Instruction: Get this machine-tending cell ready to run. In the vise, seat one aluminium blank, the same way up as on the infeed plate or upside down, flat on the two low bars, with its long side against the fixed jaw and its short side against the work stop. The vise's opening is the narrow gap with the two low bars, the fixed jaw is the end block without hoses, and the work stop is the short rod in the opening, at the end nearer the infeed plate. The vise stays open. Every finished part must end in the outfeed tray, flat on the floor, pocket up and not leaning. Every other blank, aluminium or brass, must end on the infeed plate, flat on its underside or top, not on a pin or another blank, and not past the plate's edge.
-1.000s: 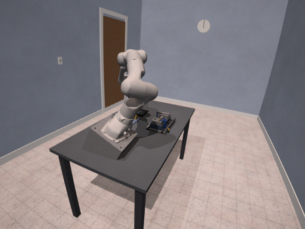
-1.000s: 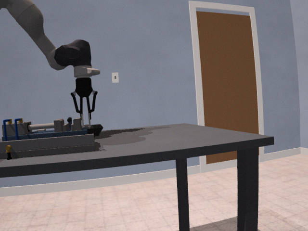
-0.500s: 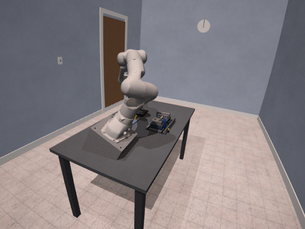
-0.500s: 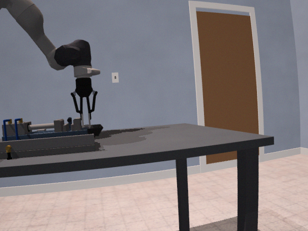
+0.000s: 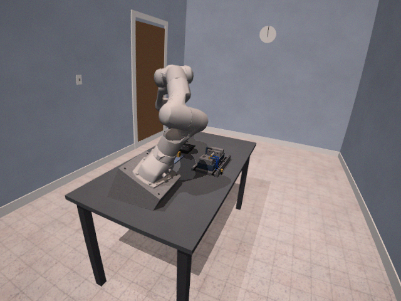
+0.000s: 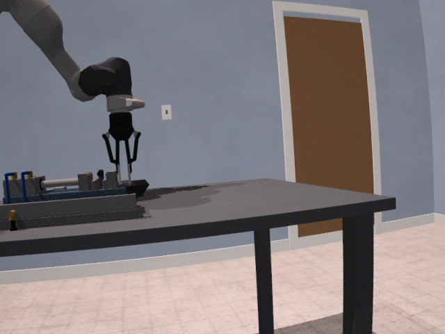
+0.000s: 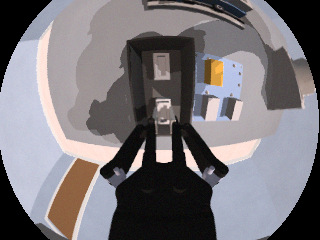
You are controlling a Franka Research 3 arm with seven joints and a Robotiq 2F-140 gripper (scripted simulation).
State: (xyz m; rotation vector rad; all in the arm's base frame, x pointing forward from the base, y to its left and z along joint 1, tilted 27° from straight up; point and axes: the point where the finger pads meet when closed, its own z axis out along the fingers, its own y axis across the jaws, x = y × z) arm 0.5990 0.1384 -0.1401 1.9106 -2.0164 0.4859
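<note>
Right now my hand is 170 mm past the blue infeed plate, 70 mm above it and 40 mm to the left of it. From my hand the other things lie so: work stop: 330 mm to the right, 70 mm behind, 20 mm above; then vise: 370 mm to the right, 150 mm behind, 30 mm below; then brass blank: 130 mm behind, 90 mm to the right, 40 mm below.
</note>
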